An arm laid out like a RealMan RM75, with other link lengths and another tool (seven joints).
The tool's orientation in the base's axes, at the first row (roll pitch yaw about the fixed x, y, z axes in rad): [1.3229, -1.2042, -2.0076]
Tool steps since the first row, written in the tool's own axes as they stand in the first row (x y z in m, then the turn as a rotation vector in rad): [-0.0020, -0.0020, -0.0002, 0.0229, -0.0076, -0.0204]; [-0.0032, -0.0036, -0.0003, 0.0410, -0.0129, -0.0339]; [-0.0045, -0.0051, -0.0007, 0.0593, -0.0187, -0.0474]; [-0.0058, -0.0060, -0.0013, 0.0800, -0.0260, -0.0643]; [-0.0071, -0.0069, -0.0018, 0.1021, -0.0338, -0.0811]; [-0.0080, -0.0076, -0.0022, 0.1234, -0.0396, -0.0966]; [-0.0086, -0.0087, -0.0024, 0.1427, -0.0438, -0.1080]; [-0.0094, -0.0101, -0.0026, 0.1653, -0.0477, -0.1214]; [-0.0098, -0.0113, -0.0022, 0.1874, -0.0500, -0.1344]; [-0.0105, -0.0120, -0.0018, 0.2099, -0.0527, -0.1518]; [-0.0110, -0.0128, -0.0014, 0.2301, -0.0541, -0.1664]
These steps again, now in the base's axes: [-0.0008, -0.0009, -0.0026, 0.0079, -0.0255, 0.0169]; [-0.0015, -0.0017, -0.0043, 0.0125, -0.0435, 0.0308]; [-0.0019, -0.0026, -0.0060, 0.0167, -0.0619, 0.0447]; [-0.0017, -0.0032, -0.0076, 0.0224, -0.0843, 0.0600]; [-0.0017, -0.0037, -0.0092, 0.0274, -0.1075, 0.0764]; [-0.0017, -0.0042, -0.0103, 0.0328, -0.1281, 0.0929]; [-0.0021, -0.0049, -0.0113, 0.0363, -0.1444, 0.1085]; [-0.0027, -0.0058, -0.0125, 0.0409, -0.1628, 0.1271]; [-0.0036, -0.0063, -0.0133, 0.0464, -0.1797, 0.1458]; [-0.0043, -0.0063, -0.0141, 0.0549, -0.1997, 0.1643]; [-0.0050, -0.0065, -0.0148, 0.0624, -0.2163, 0.1814]
